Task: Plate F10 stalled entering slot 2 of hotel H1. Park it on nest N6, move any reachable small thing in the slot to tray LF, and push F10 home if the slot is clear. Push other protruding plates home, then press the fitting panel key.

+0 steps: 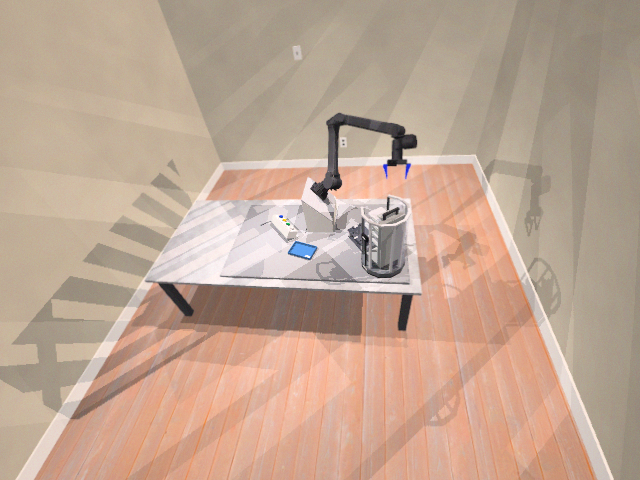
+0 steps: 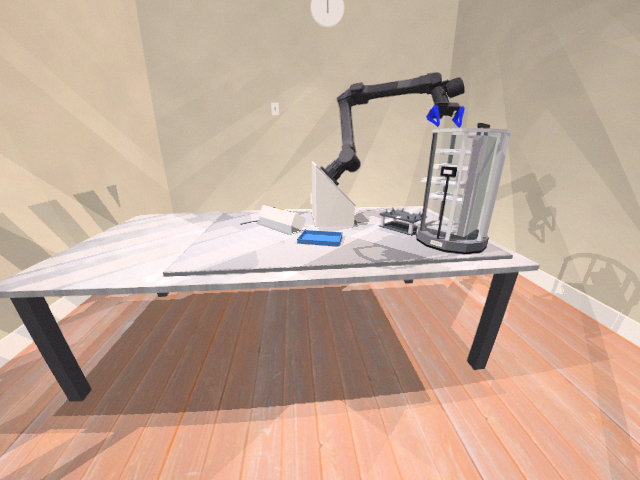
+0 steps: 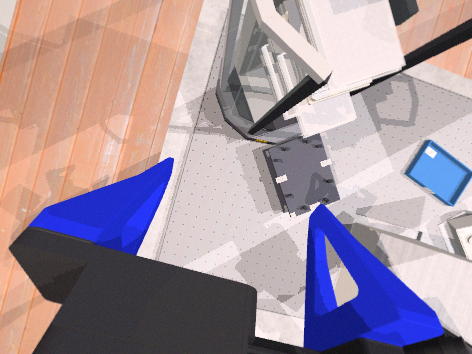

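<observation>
My gripper is open and empty, above and to the robot side of hotel H1. H1 holds several pale plates one above another. A pale plate sticks out farther than those near it; its label is unreadable. The dark nest stands low beside the hotel with no plate on it. The blue tray looks empty apart from a white label. The white key panel shows blue, yellow and green keys. Slot 2's inside is hidden.
The arm's pale wedge base stands between the key panel and the nest. The hotel has a clear round guard with upright bars and a black handle on top. A black post with a small sign stands at its front.
</observation>
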